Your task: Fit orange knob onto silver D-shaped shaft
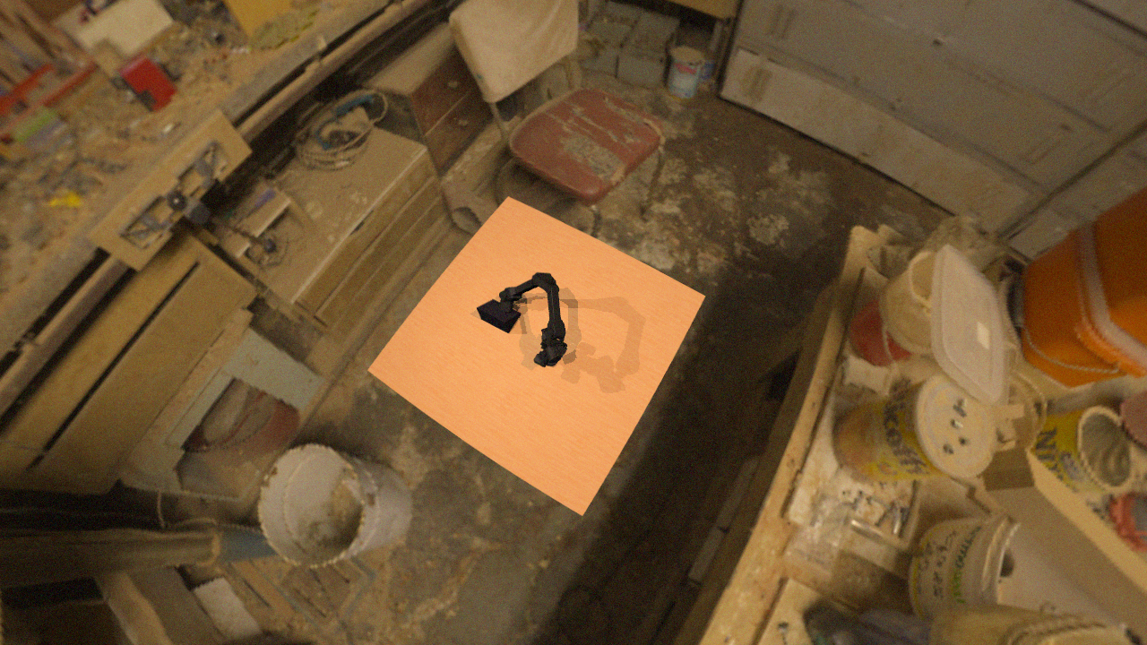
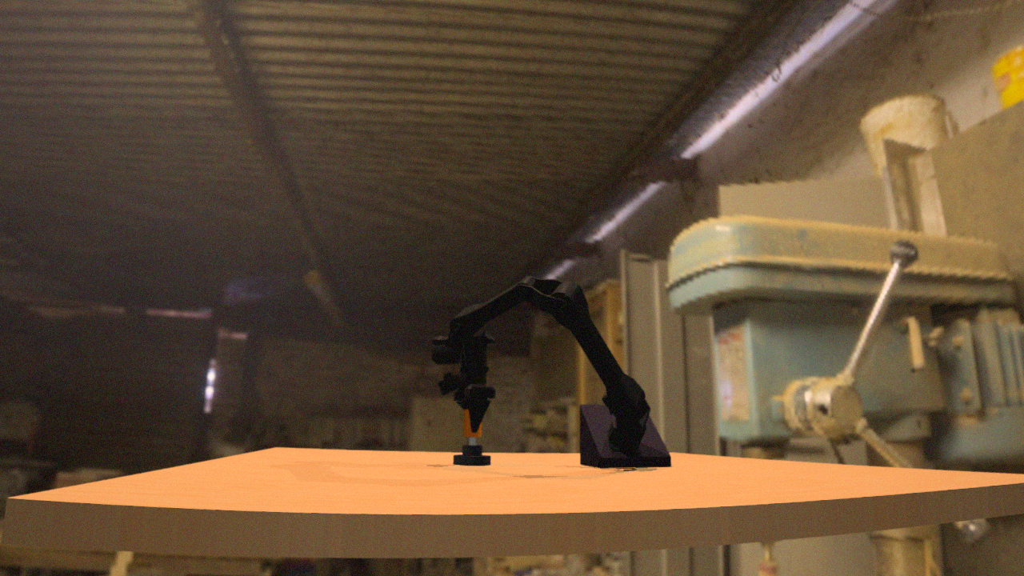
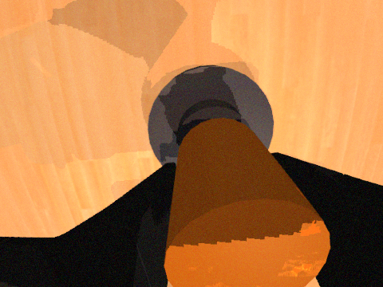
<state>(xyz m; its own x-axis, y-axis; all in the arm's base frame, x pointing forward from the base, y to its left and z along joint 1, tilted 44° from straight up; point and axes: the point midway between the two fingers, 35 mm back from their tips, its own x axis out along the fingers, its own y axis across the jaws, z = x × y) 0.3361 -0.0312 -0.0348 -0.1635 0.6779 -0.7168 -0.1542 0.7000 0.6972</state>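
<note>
The orange knob lies 3 cm above my gripper tip. From my gripper tip the other things lie so: round pedestal 4 cm below.
</note>
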